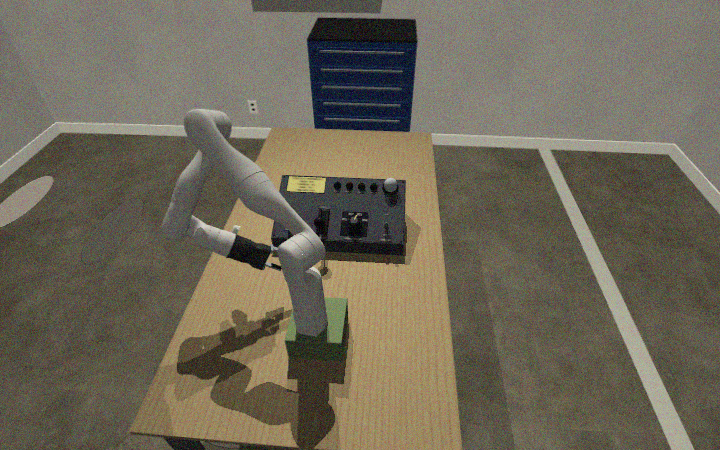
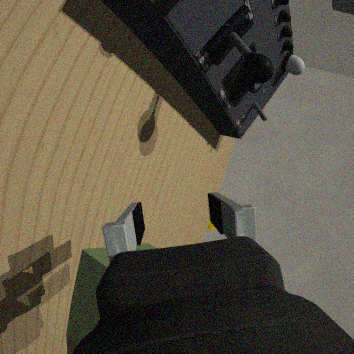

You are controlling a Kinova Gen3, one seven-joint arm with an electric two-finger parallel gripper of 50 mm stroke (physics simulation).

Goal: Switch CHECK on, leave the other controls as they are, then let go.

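Frame: origin at the arm's base, x ahead, y left, z up, level; metres.
Seen in the pictures: gripper, fingertip midpoint: (image 2: 175, 211); arm's base, link origin: (image 1: 312, 322).
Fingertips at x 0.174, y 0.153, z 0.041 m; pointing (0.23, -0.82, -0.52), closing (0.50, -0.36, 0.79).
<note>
Pixels of each thing's top centre, then the offset from my fingertips to it. "spot": a spot on its surface instead. Level surfaces: height alone.
- small toggle lever, surface spot: (image 2: 259, 113) spot: dx +0.284, dy -0.278, dz -0.027 m
- lever with a black ball, top centre: (image 2: 272, 70) (image 1: 319, 218) dx +0.203, dy -0.053, dz +0.028 m
- pale round knob, surface spot: (image 2: 295, 65) (image 1: 385, 185) spot: dx +0.431, dy -0.247, dz +0.040 m
- wooden table, surface height: dz -0.137 m
- yellow label, surface spot: (image 1: 306, 184) spot: dx +0.400, dy +0.068, dz +0.013 m
The dark control panel (image 1: 392, 248) (image 2: 182, 65) lies on the table. Its lettering is too small to read, so I cannot tell which control is CHECK. A small toggle lever (image 1: 386, 230) (image 2: 259, 113) stands near its front right corner. A lever with a black ball (image 2: 258, 68) rises from a slot. A row of small dark controls (image 1: 361, 186) (image 2: 284, 32) runs along the back, beside a pale round knob (image 1: 390, 184) (image 2: 295, 65). My gripper (image 1: 276, 257) (image 2: 175, 211) is open and empty, apart from the panel, off its front left side; the arm partly hides that side.
The wooden table (image 1: 392, 318) (image 2: 60, 125) carries the green base block (image 1: 338, 315) (image 2: 87, 295) under my arm. A yellow label (image 1: 306, 184) is on the panel's back left. A blue drawer cabinet (image 1: 363, 79) stands beyond the table's far end. Arm shadows fall across the front left of the table.
</note>
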